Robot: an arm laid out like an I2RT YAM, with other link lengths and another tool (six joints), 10 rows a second.
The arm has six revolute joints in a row. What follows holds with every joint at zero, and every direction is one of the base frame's. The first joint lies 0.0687 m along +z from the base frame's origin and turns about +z. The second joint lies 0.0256 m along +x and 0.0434 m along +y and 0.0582 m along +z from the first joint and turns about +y. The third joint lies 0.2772 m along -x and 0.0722 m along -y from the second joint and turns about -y. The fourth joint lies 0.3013 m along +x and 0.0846 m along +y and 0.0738 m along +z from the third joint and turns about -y. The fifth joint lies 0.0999 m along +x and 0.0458 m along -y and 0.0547 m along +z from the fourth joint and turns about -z. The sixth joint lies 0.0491 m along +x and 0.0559 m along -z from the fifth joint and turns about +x. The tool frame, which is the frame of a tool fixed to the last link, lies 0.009 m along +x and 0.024 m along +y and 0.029 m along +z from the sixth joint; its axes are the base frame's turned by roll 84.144, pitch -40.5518 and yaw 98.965 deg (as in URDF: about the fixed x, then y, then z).
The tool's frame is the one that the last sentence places.
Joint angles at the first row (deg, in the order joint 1, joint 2, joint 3, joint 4, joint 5, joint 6):
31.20, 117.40, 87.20, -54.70, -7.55, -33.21
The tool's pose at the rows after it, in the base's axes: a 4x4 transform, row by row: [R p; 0 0 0 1], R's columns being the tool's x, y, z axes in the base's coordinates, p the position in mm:
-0.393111, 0.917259, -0.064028, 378.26; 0.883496, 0.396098, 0.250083, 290.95; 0.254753, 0.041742, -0.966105, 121.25; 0, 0, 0, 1
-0.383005, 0.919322, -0.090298, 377.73; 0.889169, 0.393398, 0.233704, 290.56; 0.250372, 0.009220, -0.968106, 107.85; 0, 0, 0, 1
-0.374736, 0.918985, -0.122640, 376.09; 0.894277, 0.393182, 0.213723, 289.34; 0.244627, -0.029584, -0.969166, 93.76; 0, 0, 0, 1
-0.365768, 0.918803, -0.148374, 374.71; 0.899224, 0.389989, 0.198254, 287.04; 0.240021, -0.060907, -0.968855, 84.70; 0, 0, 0, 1
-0.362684, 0.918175, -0.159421, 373.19; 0.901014, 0.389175, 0.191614, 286.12; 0.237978, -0.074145, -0.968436, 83.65; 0, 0, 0, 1
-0.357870, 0.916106, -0.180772, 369.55; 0.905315, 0.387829, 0.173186, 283.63; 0.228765, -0.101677, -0.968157, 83.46; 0, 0, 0, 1
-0.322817, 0.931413, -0.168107, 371.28; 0.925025, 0.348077, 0.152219, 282.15; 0.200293, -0.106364, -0.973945, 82.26; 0, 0, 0, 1
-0.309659, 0.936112, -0.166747, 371.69; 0.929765, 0.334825, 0.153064, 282.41; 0.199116, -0.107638, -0.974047, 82.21; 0, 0, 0, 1
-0.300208, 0.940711, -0.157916, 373.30; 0.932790, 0.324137, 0.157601, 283.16; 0.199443, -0.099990, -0.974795, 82.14; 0, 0, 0, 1
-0.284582, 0.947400, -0.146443, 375.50; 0.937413, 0.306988, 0.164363, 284.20; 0.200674, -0.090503, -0.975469, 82.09; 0, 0, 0, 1
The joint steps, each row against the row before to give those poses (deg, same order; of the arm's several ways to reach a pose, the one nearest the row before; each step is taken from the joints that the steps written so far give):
-0.04, 1.62, 0.00, -0.02, -0.02, 0.17
0.00, 1.71, 0.00, -0.15, 0.02, 0.20
-0.02, 1.79, 0.00, -0.46, 0.02, -0.02
-0.16, 1.16, 0.00, -0.66, 0.00, 0.00
0.00, 0.13, 0.00, -0.63, 0.00, 0.02
0.00, 0.00, 0.00, -1.64, 0.28, 0.00
-0.04, 0.00, 0.00, -0.26, 1.40, 2.38
0.02, 0.00, 0.00, 0.00, -0.02, 0.83
0.00, 0.00, 0.00, 0.50, 0.02, 0.68
0.00, 0.00, 0.00, 0.66, -0.02, 1.07

